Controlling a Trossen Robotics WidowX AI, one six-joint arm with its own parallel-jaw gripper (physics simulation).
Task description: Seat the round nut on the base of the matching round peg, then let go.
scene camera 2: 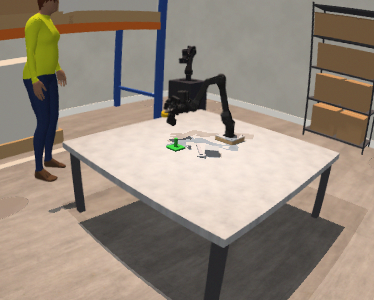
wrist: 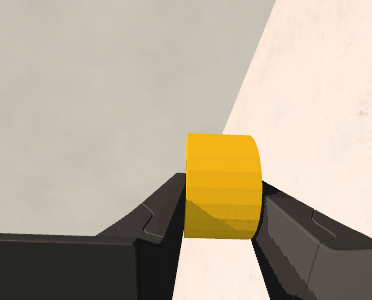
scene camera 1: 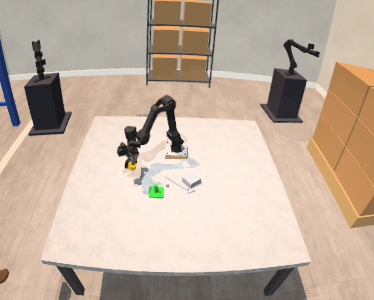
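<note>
The round nut (scene camera 1: 132,166) (scene camera 2: 164,114) (wrist: 223,186) is yellow, and its curved outer side faces the wrist camera. My gripper (scene camera 1: 132,164) (scene camera 2: 167,116) (wrist: 213,184) is shut on it, one finger on each flat side, and holds it well above the table. The nut's hole does not show in the wrist view. The green peg (scene camera 1: 156,188) (scene camera 2: 176,142) stands upright on its square green base (scene camera 1: 159,194) (scene camera 2: 173,147) on the table. In scene camera 1 the nut is up and to the left of the peg. The peg does not show in the wrist view.
A grey block (scene camera 1: 191,181) (scene camera 2: 212,153) lies on the table (scene camera 1: 175,235) (scene camera 2: 210,195) (wrist: 325,90) right of the peg, with a thin rod (scene camera 1: 177,183) beside it. The arm's base (scene camera 1: 176,156) (scene camera 2: 230,140) is behind them. A person (scene camera 2: 42,55) stands beyond the table.
</note>
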